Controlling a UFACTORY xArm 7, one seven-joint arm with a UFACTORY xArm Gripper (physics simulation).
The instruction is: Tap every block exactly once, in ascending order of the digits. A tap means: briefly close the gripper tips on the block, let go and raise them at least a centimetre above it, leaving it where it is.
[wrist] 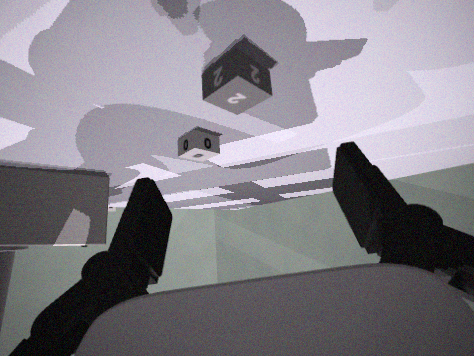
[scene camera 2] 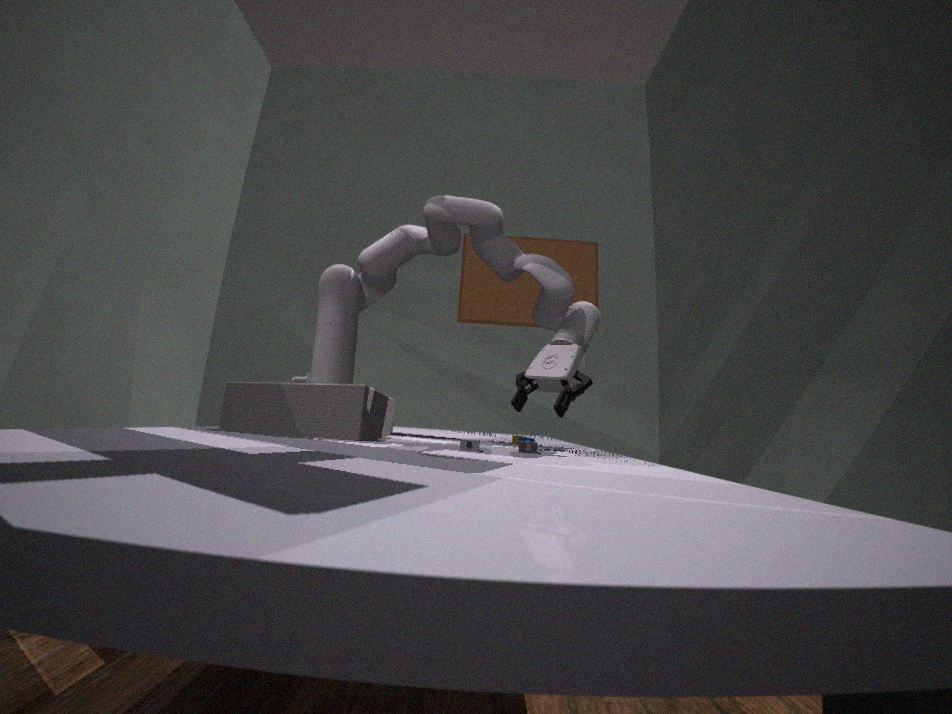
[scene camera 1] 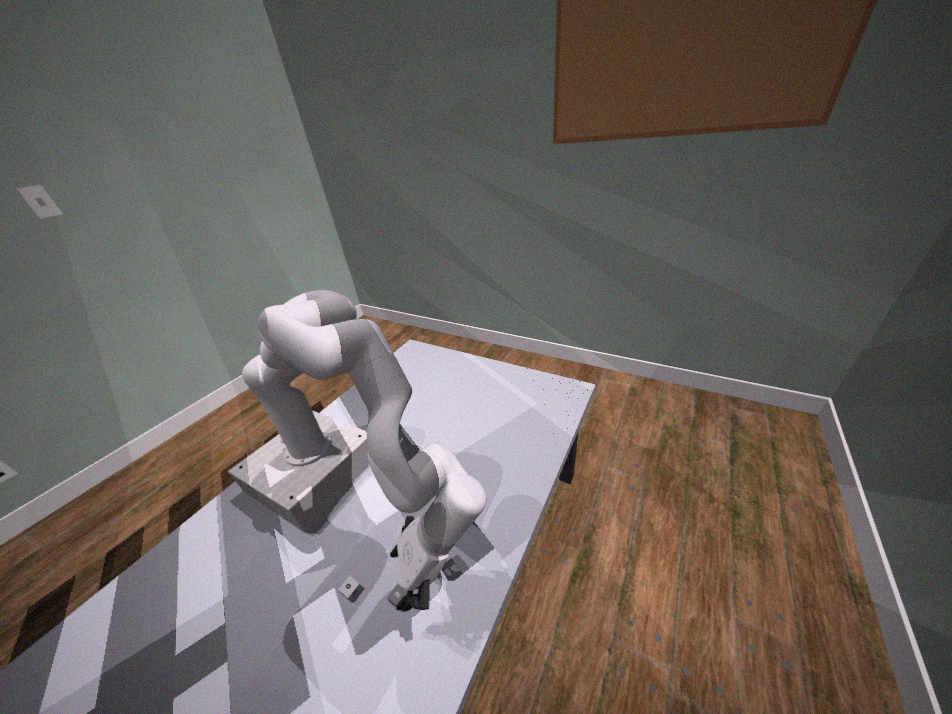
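Observation:
My gripper (scene camera 2: 539,410) (wrist: 246,181) is open and empty, tilted, and hangs well above the table, over the grey block in scene camera 2. The grey block with a white 2 (scene camera 1: 452,567) (scene camera 2: 527,446) (wrist: 237,95) lies in shadow on the table, above the fingertips in the wrist view. The white block with a black 0 (scene camera 1: 349,588) (scene camera 2: 469,445) (wrist: 199,145) lies apart from it. A blue block (scene camera 2: 525,440) and a yellow block (scene camera 2: 516,440) show in part behind the grey one; their digits cannot be read. The arm hides them in scene camera 1.
The arm's base box (scene camera 1: 319,503) (scene camera 2: 296,408) (wrist: 55,205) stands on the table (scene camera 1: 442,384) (scene camera 2: 653,530). The table's long edge runs to the right of the grey block in scene camera 1. Sharp shadows and bright patches cross the table top.

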